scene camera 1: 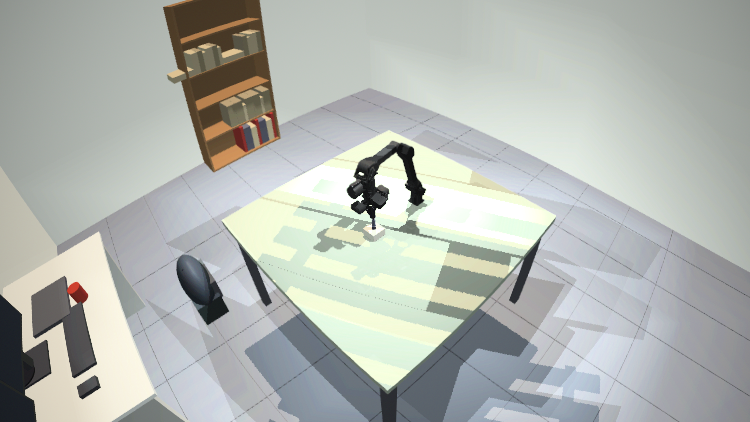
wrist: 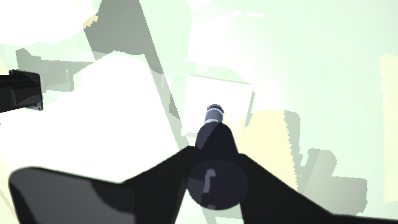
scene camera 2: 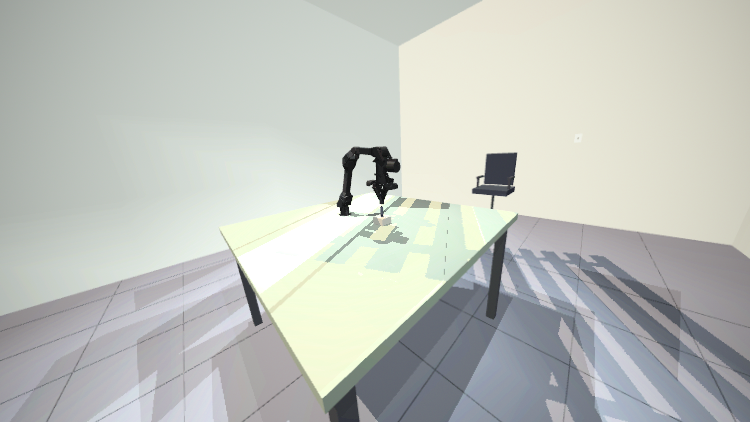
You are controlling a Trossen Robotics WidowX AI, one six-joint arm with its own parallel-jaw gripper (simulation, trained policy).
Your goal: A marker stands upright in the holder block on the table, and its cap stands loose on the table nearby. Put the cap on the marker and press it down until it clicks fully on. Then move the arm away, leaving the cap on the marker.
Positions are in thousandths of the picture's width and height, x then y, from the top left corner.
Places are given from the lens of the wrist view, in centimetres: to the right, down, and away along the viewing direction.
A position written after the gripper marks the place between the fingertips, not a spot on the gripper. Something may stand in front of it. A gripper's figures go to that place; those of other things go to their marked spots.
gripper (wrist: 541,699): 1, 3, 10
dark cap (wrist: 544,806): 1, 3, 7
